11 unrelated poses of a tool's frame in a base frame.
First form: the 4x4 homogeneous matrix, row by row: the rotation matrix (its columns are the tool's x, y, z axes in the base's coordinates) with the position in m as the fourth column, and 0 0 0 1 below. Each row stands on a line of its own.
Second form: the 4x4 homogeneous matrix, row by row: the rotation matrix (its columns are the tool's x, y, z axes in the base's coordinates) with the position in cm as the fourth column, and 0 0 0 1 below. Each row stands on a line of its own. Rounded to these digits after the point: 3 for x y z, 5 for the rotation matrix.
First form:
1:
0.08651, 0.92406, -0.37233, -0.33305
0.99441, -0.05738, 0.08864, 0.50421
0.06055, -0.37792, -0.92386, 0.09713
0, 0, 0, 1
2:
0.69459, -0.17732, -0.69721, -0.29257
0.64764, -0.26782, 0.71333, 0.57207
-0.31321, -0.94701, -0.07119, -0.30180
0, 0, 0, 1
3:
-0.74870, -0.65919, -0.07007, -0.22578
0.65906, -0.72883, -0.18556, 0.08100
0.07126, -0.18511, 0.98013, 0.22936
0, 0, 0, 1
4:
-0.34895, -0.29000, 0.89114, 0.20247
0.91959, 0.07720, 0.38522, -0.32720
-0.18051, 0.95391, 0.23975, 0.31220
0, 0, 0, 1
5:
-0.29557, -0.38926, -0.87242, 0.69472
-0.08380, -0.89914, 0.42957, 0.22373
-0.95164, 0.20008, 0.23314, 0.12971
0, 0, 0, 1
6:
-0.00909, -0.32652, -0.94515, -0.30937
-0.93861, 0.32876, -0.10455, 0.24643
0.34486, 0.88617, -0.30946, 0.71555
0, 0, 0, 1
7:
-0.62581, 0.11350, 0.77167, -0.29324
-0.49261, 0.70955, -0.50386, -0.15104
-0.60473, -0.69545, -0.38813, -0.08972
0, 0, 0, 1
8:
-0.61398, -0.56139, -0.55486, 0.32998
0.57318, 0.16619, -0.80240, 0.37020
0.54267, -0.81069, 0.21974, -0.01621
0, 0, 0, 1
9:
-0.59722, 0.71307, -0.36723, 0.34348
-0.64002, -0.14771, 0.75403, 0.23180
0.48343, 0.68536, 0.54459, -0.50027
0, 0, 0, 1
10:
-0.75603, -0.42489, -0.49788, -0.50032
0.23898, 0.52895, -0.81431, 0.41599
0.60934, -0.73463, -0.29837, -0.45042
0, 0, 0, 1
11:
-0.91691, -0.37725, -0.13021, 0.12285
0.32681, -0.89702, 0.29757, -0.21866
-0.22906, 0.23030, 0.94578, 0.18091
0, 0, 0, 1
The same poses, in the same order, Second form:
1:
0.08651, 0.92406, -0.37233, -33.305
0.99441, -0.05738, 0.08864, 50.421
0.06055, -0.37792, -0.92386, 9.713
0, 0, 0, 1

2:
0.69459, -0.17732, -0.69721, -29.257
0.64764, -0.26782, 0.71333, 57.207
-0.31321, -0.94701, -0.07119, -30.180
0, 0, 0, 1

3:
-0.74870, -0.65919, -0.07007, -22.578
0.65906, -0.72883, -0.18556, 8.100
0.07126, -0.18511, 0.98013, 22.936
0, 0, 0, 1

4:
-0.34895, -0.29000, 0.89114, 20.247
0.91959, 0.07720, 0.38522, -32.720
-0.18051, 0.95391, 0.23975, 31.220
0, 0, 0, 1

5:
-0.29557, -0.38926, -0.87242, 69.472
-0.08380, -0.89914, 0.42957, 22.373
-0.95164, 0.20008, 0.23314, 12.971
0, 0, 0, 1

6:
-0.00909, -0.32652, -0.94515, -30.937
-0.93861, 0.32876, -0.10455, 24.643
0.34486, 0.88617, -0.30946, 71.555
0, 0, 0, 1

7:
-0.62581, 0.11350, 0.77167, -29.324
-0.49261, 0.70955, -0.50386, -15.104
-0.60473, -0.69545, -0.38813, -8.972
0, 0, 0, 1

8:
-0.61398, -0.56139, -0.55486, 32.998
0.57318, 0.16619, -0.80240, 37.020
0.54267, -0.81069, 0.21974, -1.621
0, 0, 0, 1

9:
-0.59722, 0.71307, -0.36723, 34.348
-0.64002, -0.14771, 0.75403, 23.180
0.48343, 0.68536, 0.54459, -50.027
0, 0, 0, 1

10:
-0.75603, -0.42489, -0.49788, -50.032
0.23898, 0.52895, -0.81431, 41.599
0.60934, -0.73463, -0.29837, -45.042
0, 0, 0, 1

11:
-0.91691, -0.37725, -0.13021, 12.285
0.32681, -0.89702, 0.29757, -21.866
-0.22906, 0.23030, 0.94578, 18.091
0, 0, 0, 1

